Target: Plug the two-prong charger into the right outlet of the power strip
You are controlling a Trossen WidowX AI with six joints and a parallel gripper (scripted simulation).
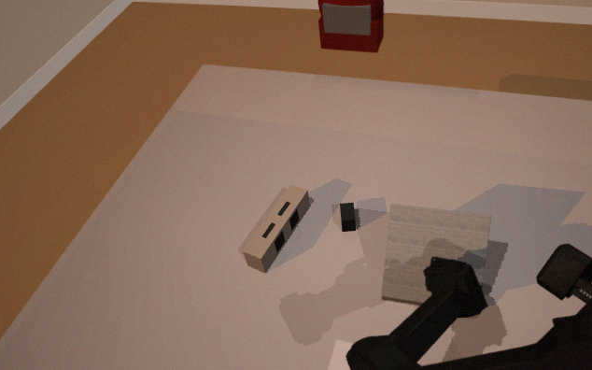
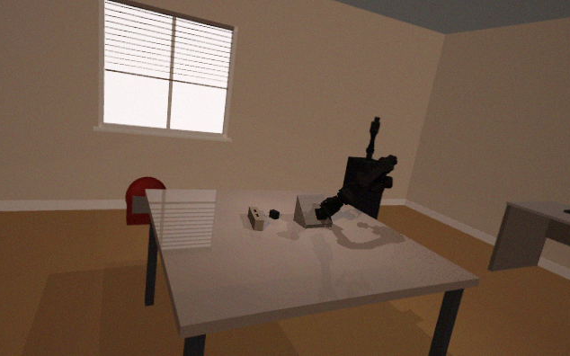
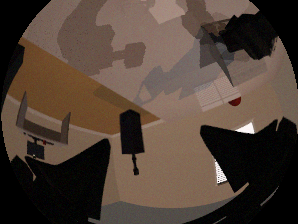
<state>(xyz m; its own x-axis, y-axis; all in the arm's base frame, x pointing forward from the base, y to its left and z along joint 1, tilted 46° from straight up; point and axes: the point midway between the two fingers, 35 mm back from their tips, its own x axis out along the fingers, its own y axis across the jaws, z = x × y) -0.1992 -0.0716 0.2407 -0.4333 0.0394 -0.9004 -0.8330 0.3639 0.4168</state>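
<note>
Now: the black two-prong charger 44 cm ahead of my gripper tip, 25 cm to the right of it and 23 cm below it.
</note>
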